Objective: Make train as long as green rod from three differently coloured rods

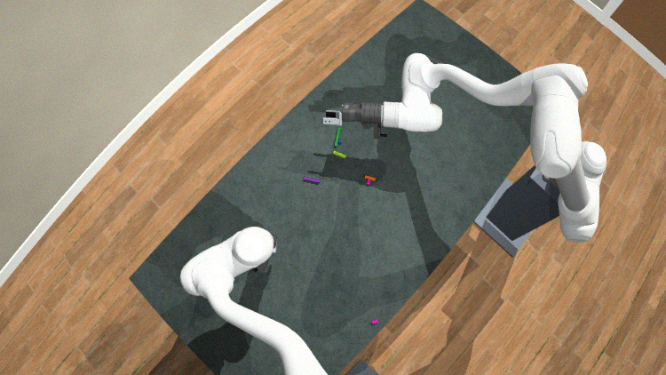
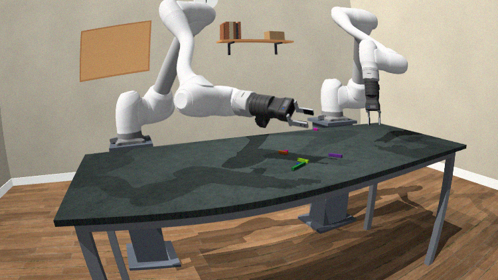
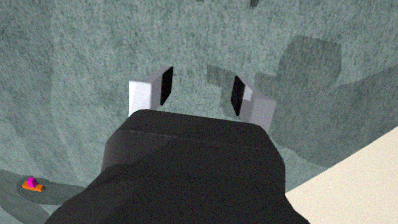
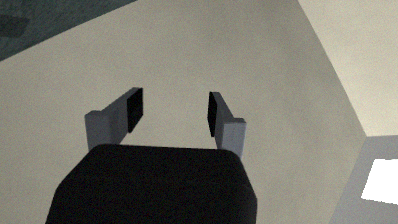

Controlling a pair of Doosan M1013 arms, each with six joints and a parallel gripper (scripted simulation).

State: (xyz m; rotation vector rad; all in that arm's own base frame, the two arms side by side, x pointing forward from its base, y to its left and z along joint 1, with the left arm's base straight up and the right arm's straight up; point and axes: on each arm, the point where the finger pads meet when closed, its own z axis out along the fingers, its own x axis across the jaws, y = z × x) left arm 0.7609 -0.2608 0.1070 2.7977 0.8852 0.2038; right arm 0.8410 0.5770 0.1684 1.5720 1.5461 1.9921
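Note:
Now: right hand 22 cm past the orange rod, 4 cm to the right of it and 16 cm above it. Round my right hand: blue rod 4 cm behind, 16 cm below; green rod 3 cm behind, 1 cm to the right, 16 cm below; lime rod 8 cm behind, 4 cm to the left, 16 cm below.

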